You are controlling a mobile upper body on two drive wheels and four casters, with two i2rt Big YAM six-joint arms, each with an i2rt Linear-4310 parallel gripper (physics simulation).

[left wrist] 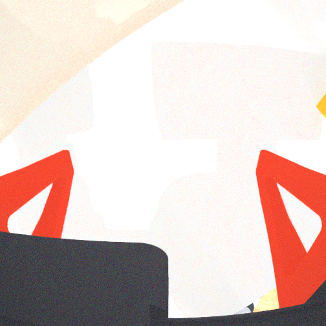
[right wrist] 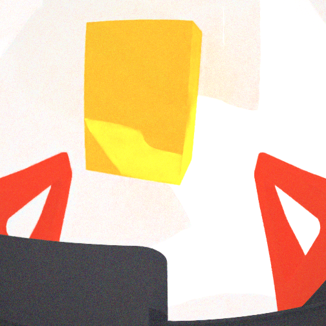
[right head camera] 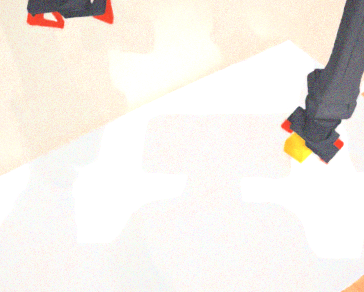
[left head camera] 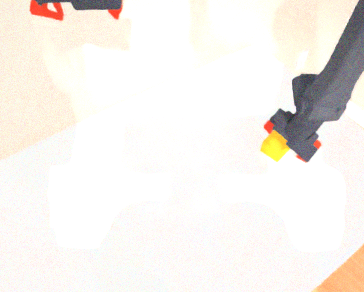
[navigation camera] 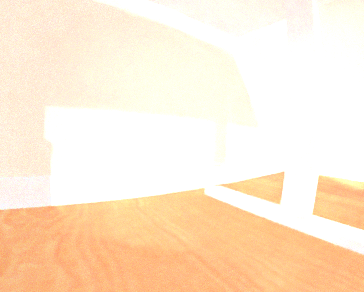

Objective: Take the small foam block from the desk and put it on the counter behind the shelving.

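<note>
The small yellow foam block lies on the pale desk. My right gripper is open above the desk, close beside the block. In the right wrist view the block shows beyond the fingertips, mostly ahead of them and left of centre, and no grip on it shows. My left gripper is open and empty, high at the top left of both head views. The counter and the shelving cannot be made out surely in the overexposed views.
In the navigation view a white box-like unit stands against the beige wall. A white floor rail with an upright post stands at the right. Wooden floor lies in front. The desk's far edge runs diagonally in the head views.
</note>
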